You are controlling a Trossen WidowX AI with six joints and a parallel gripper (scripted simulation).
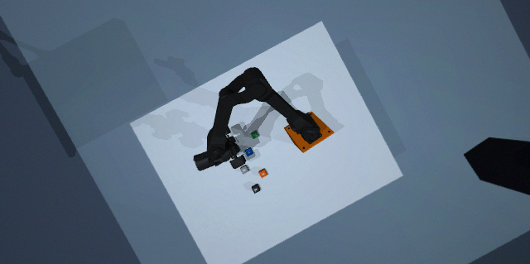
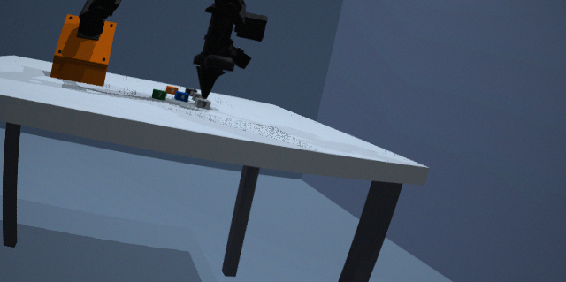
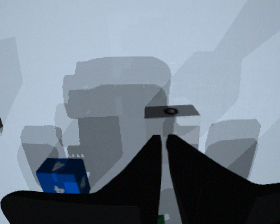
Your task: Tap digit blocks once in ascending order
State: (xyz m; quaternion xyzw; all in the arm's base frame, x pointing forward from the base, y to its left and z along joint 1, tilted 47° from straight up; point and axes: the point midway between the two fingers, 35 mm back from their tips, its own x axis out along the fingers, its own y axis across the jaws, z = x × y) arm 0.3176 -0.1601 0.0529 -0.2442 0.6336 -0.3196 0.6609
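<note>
The white block lies 10 mm to the right of my gripper tip and 10 mm below it. Also, from my gripper tip: green block 110 mm behind, 20 mm to the left, 10 mm below; grey block 140 mm to the left, 30 mm ahead, 10 mm below; blue block 80 mm to the left, 30 mm behind, 10 mm below.
</note>
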